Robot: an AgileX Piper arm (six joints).
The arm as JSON. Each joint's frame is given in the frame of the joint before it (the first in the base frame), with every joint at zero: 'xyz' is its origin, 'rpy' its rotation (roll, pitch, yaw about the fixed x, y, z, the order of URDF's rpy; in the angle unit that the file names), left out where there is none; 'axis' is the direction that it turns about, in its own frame. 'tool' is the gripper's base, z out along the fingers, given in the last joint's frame.
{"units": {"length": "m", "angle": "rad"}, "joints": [
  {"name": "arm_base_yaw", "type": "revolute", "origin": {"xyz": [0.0, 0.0, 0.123]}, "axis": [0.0, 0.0, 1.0]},
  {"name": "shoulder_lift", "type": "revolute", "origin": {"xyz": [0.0, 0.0, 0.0]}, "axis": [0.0, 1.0, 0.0]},
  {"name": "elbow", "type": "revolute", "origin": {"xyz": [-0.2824, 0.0, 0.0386]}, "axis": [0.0, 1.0, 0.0]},
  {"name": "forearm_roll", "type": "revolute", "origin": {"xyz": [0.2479, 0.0, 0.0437]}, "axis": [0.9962, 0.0, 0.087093]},
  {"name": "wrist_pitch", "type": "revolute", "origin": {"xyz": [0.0, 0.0, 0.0]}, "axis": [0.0, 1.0, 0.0]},
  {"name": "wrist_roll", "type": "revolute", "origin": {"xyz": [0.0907, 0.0, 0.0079]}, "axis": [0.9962, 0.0, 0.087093]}
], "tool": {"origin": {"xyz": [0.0, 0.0, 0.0], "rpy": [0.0, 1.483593, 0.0]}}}
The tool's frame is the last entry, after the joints.
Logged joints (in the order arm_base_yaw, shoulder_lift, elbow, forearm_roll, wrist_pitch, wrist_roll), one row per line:
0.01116 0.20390 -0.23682 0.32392 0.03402 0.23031
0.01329 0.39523 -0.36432 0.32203 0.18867 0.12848
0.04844 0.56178 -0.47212 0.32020 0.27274 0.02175
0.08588 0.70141 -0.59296 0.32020 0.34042 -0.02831
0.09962 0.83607 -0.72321 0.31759 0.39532 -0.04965
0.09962 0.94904 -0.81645 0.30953 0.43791 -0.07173
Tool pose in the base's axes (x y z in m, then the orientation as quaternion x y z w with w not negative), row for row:
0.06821 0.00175 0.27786 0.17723 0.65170 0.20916 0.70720
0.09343 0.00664 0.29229 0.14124 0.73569 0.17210 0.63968
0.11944 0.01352 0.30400 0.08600 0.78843 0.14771 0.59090
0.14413 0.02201 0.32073 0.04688 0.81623 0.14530 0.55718
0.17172 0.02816 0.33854 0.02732 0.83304 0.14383 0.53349
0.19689 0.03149 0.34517 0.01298 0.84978 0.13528 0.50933
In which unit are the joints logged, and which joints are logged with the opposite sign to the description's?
The joints are logged in radians. Opposite sign: none.
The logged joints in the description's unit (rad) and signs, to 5 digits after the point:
0.01116 0.20390 -0.23682 0.32392 0.03402 0.23031
0.01329 0.39523 -0.36432 0.32203 0.18867 0.12848
0.04844 0.56178 -0.47212 0.32020 0.27274 0.02175
0.08588 0.70141 -0.59296 0.32020 0.34042 -0.02831
0.09962 0.83607 -0.72321 0.31759 0.39532 -0.04965
0.09962 0.94904 -0.81645 0.30953 0.43791 -0.07173

